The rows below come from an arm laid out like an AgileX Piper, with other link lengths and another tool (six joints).
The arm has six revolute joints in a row. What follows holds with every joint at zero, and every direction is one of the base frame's.
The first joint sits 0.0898 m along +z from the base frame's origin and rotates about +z.
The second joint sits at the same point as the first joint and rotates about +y.
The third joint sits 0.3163 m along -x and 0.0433 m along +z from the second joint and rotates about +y.
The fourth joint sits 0.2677 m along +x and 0.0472 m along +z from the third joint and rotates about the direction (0.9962, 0, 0.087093).
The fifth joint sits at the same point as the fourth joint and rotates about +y.
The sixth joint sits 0.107 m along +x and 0.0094 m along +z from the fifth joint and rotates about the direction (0.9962, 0, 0.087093).
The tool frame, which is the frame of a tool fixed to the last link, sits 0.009 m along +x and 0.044 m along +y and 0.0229 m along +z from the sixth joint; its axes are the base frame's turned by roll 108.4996, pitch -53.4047 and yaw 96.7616 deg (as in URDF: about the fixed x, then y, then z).
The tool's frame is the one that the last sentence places.
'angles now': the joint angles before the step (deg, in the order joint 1, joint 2, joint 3, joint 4, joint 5, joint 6). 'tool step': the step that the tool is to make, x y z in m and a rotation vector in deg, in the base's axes. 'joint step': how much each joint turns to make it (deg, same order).
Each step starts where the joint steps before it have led.
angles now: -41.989, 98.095, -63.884, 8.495, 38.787, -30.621
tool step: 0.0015, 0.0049, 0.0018, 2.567, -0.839, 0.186
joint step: 0.011, 0.004, 0.004, 3.461, 1.310, -1.801
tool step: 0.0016, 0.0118, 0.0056, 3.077, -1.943, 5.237
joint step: -0.003, -0.004, -0.381, 7.203, 2.664, -8.805
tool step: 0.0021, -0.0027, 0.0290, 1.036, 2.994, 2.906
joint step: -0.006, 0.062, -7.315, -3.310, 10.335, 1.406
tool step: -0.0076, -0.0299, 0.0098, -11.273, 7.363, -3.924
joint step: -0.006, 0.104, -5.077, -17.379, 1.857, 10.308
